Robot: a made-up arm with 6 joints.
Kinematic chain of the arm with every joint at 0, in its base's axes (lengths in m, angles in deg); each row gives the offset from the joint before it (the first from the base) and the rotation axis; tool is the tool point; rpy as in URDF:
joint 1: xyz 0 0 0.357 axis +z
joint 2: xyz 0 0 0 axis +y
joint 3: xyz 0.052 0 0.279 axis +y
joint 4: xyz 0.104 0 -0.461 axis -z
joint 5: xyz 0 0 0 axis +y
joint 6: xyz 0.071 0 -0.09 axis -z
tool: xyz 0 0 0 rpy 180 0 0
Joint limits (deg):
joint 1: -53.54..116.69
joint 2: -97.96..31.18
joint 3: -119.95..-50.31
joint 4: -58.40..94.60
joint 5: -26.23..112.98
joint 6: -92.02..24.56
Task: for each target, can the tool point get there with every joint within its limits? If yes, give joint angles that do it. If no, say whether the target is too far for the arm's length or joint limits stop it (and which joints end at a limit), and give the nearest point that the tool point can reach.
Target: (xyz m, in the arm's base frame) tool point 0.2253 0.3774 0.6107
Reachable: yes | joints 57.08 -30.29 -56.36 10.52 88.10 -32.22
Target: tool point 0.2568 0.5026 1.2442
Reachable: no: too far | nearest point 0.2039 0.3990 1.0614 | short by 0.217 m
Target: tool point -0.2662 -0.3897 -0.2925
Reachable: no: joint limits stop it (at a limit: joint 1, joint 2, joint 3) | nearest point 0.1742 -0.3586 0.0920 | short by 0.585 m
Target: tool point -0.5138 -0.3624 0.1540
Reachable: no: joint limits stop it (at a limit: joint 2, joint 3, joint 5) | nearest point -0.6217 -0.4385 0.6450 | short by 0.508 m
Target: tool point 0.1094 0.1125 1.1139
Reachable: yes | joints 57.45 -38.54 -100.77 74.84 21.63 -56.33
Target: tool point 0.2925 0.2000 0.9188
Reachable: yes | joints 40.98 -24.98 -98.16 -23.29 102.52 -65.72
